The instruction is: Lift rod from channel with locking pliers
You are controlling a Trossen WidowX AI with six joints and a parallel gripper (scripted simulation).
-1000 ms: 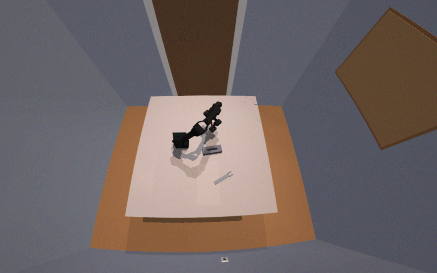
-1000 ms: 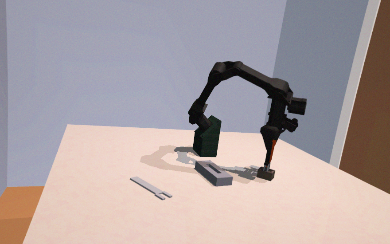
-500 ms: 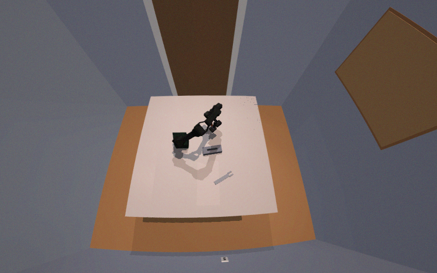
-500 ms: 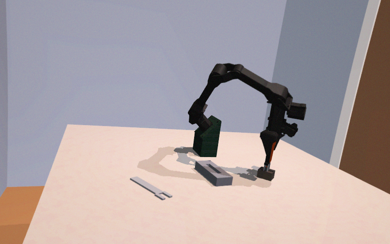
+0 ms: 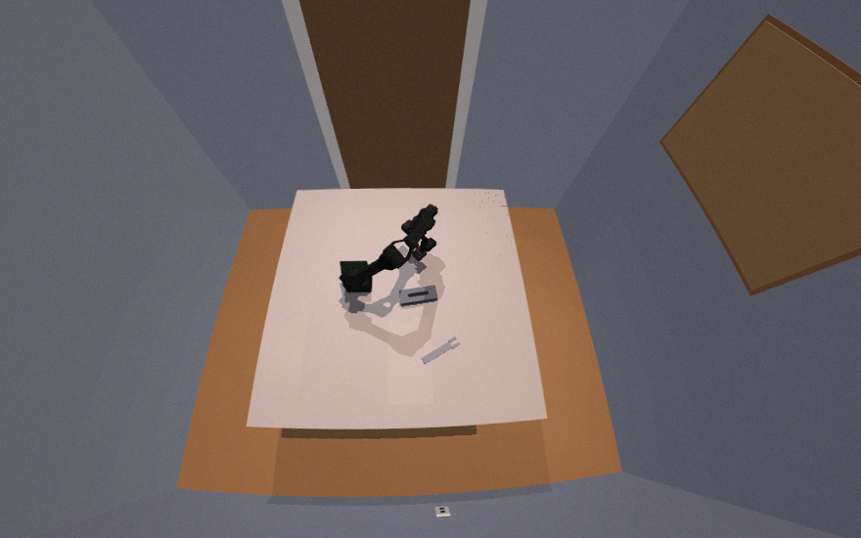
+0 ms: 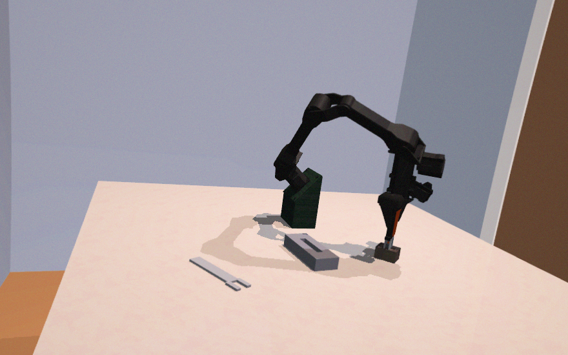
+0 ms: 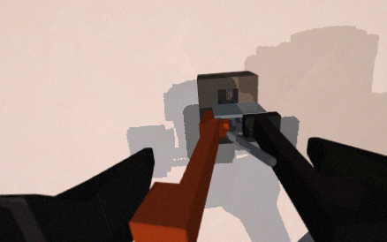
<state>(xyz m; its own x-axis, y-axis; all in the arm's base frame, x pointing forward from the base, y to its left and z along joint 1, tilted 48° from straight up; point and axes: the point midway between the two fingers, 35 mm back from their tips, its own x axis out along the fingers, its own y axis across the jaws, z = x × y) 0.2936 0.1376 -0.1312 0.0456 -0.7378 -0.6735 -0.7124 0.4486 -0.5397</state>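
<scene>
The brown holster is 10 mm ahead of my gripper tip, 10 mm to the right of it and 90 mm below it. Round my gripper tip: grey channel block (240 mm to the right, 80 mm below); flat grey forked bar (140 mm ahead, 490 mm to the right, 100 mm below).
</scene>
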